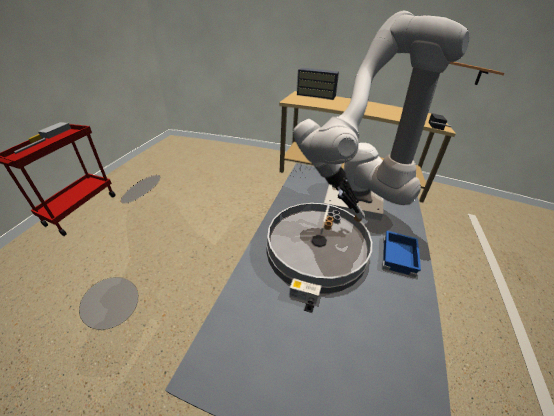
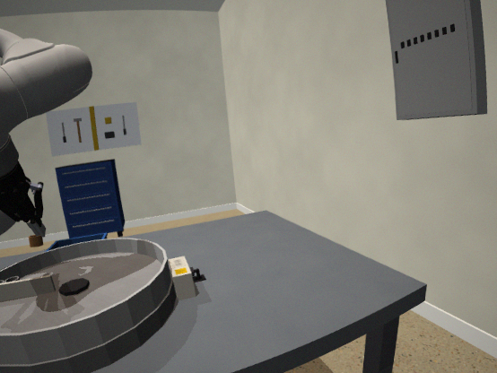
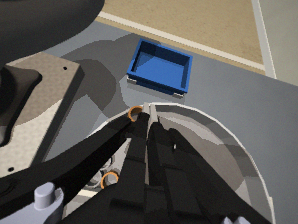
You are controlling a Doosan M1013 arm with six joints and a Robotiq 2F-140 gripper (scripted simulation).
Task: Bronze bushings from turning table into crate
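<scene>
Right now my hand is 230 mm to the right of the blue crate, 150 mm above it and 30 mm short of it. Also, from my hand: round grey turning table (130 mm to the right, 120 mm below, 90 mm ahead).
</scene>
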